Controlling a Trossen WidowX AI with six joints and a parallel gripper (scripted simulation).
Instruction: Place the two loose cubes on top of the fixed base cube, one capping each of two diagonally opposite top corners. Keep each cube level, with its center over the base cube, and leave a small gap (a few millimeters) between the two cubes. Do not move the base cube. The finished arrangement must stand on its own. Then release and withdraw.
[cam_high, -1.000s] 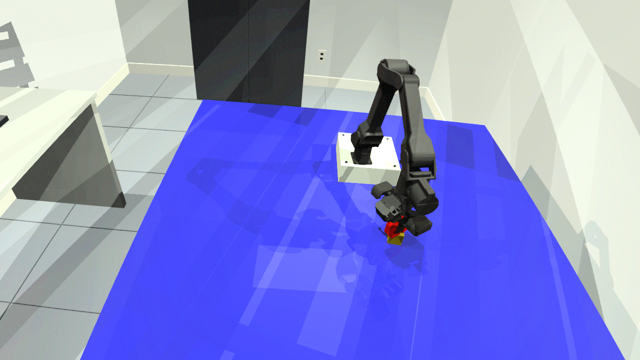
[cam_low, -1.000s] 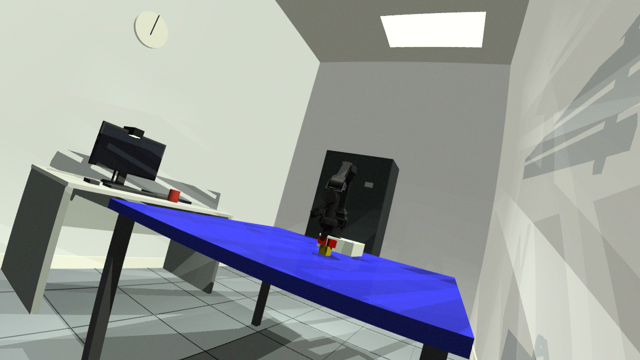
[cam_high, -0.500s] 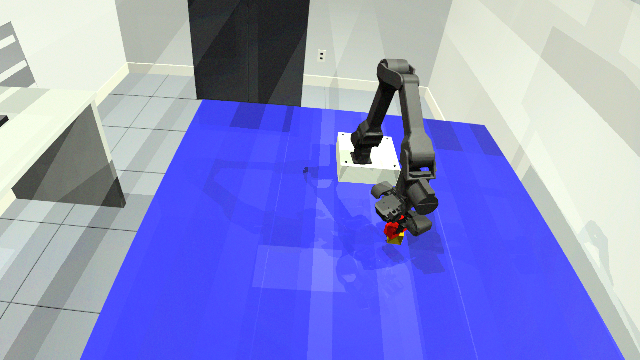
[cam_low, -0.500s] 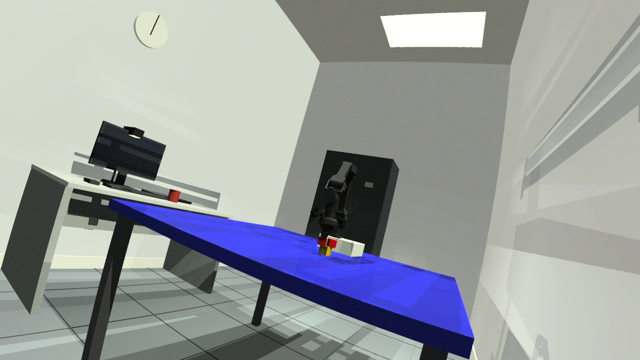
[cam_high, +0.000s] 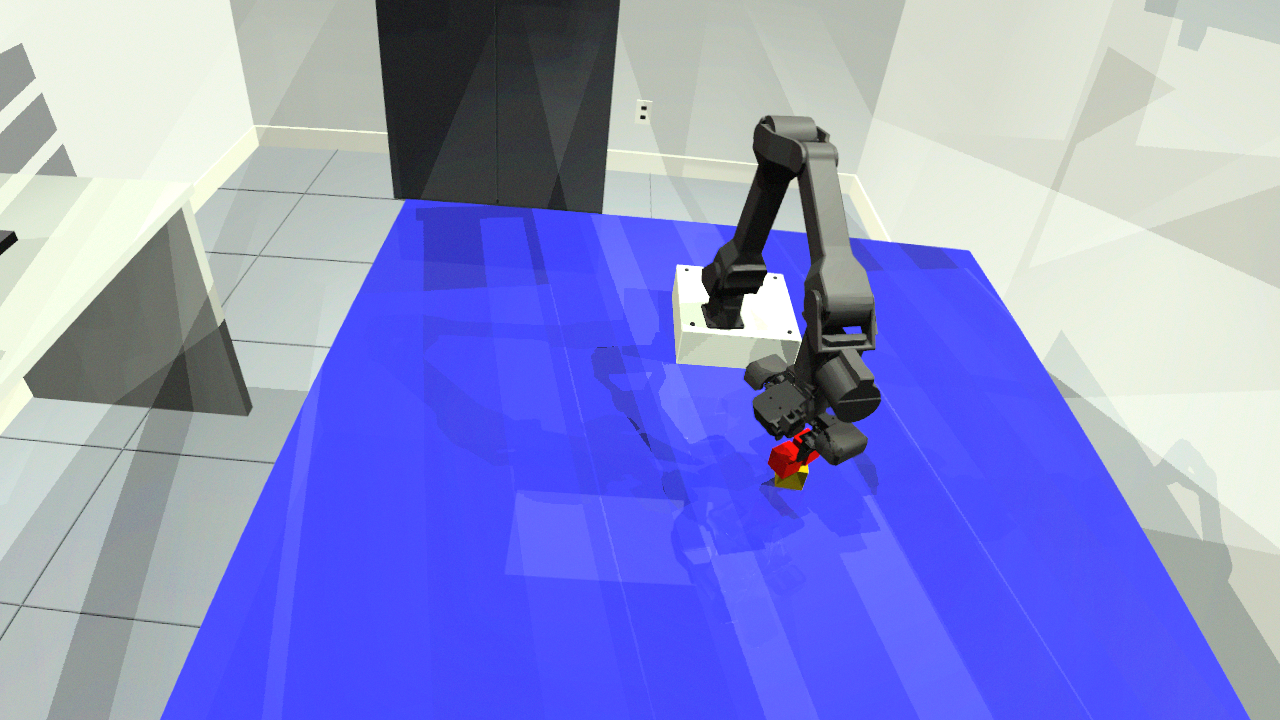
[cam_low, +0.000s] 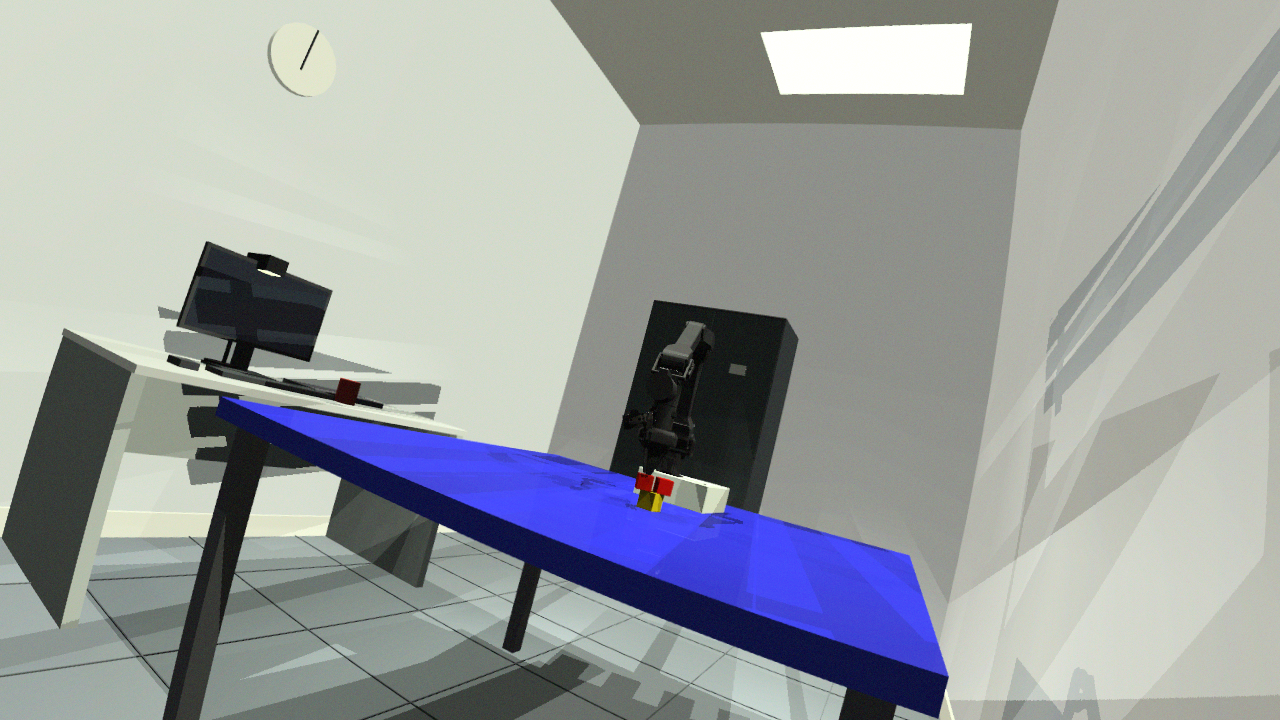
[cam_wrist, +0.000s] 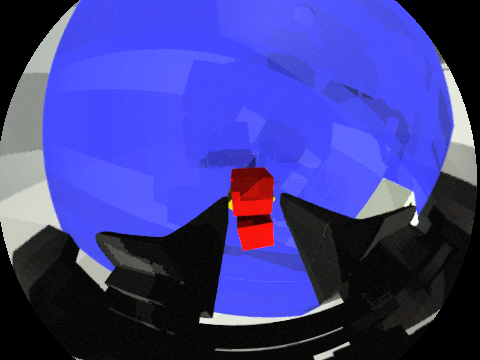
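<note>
Right now the yellow cube is 5 cm below my gripper tip, 2 cm to the left of it and 1 cm behind it.
</note>
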